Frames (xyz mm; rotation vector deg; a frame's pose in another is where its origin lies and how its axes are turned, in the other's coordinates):
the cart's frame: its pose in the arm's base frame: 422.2 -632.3 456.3 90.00 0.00 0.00
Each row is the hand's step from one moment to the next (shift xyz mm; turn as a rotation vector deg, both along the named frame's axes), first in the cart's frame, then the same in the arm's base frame.
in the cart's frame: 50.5 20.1 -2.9 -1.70 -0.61 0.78
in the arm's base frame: 50.5 2.9 20.1 -1.70 -0.78 -0.61
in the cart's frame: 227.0 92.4 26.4 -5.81 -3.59 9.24
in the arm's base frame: 227.0 -26.4 92.4 -5.81 -9.24 -3.59
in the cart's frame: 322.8 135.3 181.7 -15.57 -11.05 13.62
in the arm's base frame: 322.8 -181.7 135.3 -15.57 -13.62 -11.05
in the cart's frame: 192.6 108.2 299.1 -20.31 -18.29 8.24
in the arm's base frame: 192.6 -299.1 108.2 -20.31 -8.24 -18.29
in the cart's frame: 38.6 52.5 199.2 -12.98 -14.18 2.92
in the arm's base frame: 38.6 -199.2 52.5 -12.98 -2.92 -14.18
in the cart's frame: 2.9 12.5 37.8 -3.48 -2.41 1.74
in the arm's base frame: 2.9 -37.8 12.5 -3.48 -1.74 -2.41
